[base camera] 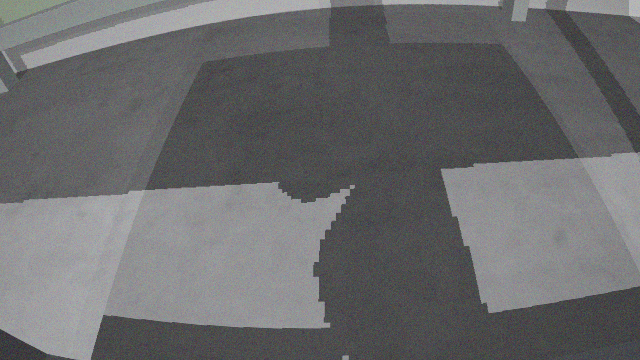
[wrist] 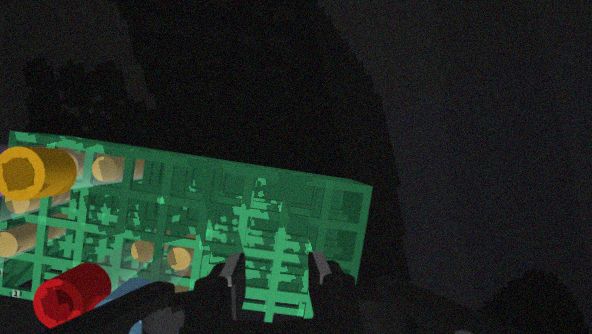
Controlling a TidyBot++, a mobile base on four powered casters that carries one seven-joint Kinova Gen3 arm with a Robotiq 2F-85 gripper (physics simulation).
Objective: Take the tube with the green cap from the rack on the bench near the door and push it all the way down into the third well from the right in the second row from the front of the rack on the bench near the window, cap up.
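Places are measured from the arm's base along level axes (x ahead, y left, z up), in metres.
Where they show: gripper, fingertip midpoint: point(wrist: 277, 271).
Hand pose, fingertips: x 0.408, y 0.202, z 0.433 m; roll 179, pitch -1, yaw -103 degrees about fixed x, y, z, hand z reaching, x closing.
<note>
Things, the pixels of their top centre, and the offset from my fingertips. "pt": a spot on its surface instead. Level surfaces: height alone.
- green rack, surface spot: point(wrist: 364, 210) pt dx +0.017, dy -0.053, dz -0.011 m
- tube with a yellow cap, top centre: point(wrist: 17, 176) dx +0.072, dy +0.075, dz +0.052 m
- tube with a red cap, top centre: point(wrist: 62, 307) dx +0.024, dy +0.073, dz +0.052 m
- blue part, surface spot: point(wrist: 129, 291) pt dx +0.022, dy +0.051, dz +0.045 m
- grey floor, surface height: dz -0.829 m
A green rack point(wrist: 364, 210) with square wells lies below my gripper in the wrist view; I cannot tell which bench it is on. My gripper point(wrist: 277, 271) is partly open, with nothing between its fingers, over the rack's right part. Its fingers hide some of the wells. A tube with a yellow cap point(wrist: 60, 172) stands at the rack's left. A tube with a red cap point(wrist: 90, 287) stands at the lower left. A blue part point(wrist: 129, 291) shows behind the gripper's left linkage. No green cap shows in either view.
Tan round ends point(wrist: 179, 258) point(wrist: 142, 251) point(wrist: 106, 168) sit in several wells left of the gripper. Dark, unclear surfaces surround the rack. The base camera shows grey floor point(base camera: 350, 110) with light patches and shadows, and pale upright legs point(base camera: 520, 10) at the top.
</note>
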